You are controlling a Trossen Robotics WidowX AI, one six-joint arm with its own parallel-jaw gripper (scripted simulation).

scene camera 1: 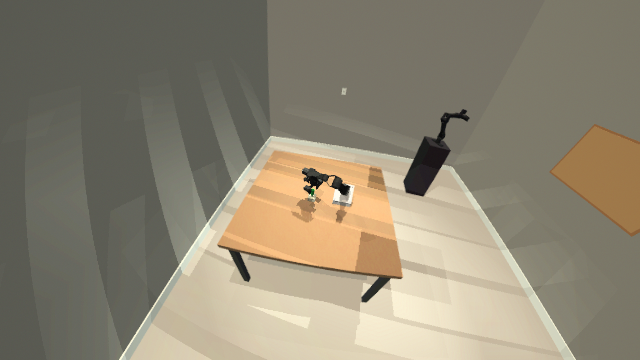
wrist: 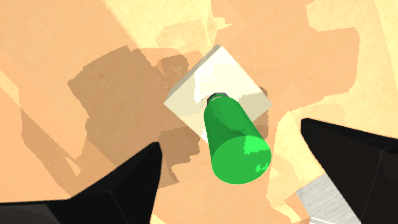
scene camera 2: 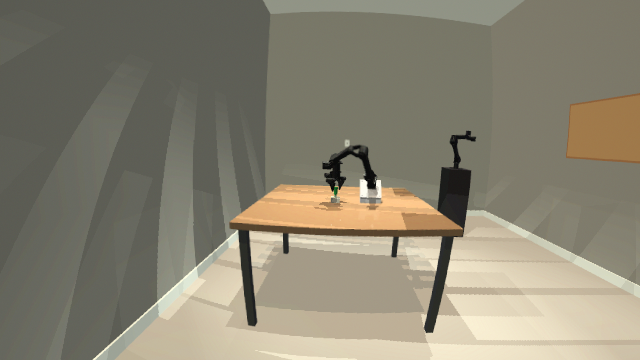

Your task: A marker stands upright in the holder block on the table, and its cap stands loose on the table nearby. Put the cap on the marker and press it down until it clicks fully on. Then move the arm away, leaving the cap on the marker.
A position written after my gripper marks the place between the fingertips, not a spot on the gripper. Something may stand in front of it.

My gripper [wrist: 230, 137] is open, holding nothing. Further things: a green cap [wrist: 239, 155].
